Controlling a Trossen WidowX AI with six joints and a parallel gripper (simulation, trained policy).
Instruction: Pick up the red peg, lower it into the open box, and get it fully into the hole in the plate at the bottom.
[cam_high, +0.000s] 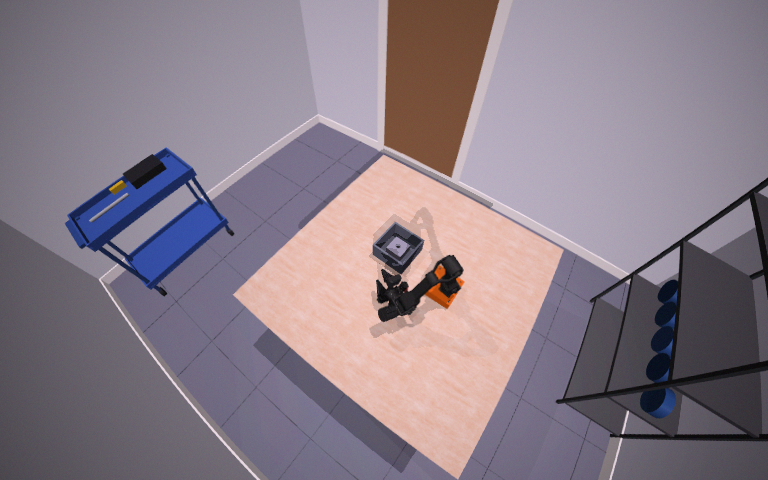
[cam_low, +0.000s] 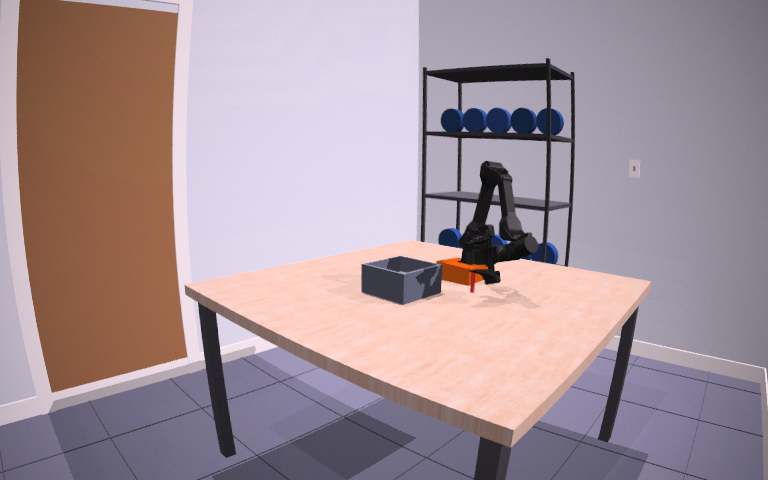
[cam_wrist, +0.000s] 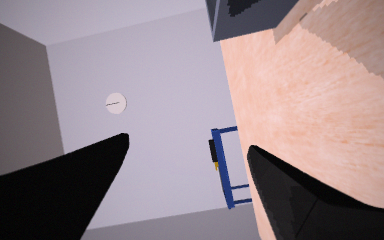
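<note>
My gripper tip is 12 cm past the red peg, 11 cm above it and 6 cm to the left of it. Also, from my gripper tip: pale plate: 22 cm to the right, 10 cm below, 6 cm ahead; then grey box: 22 cm to the right, 12 cm below, 6 cm ahead.
</note>
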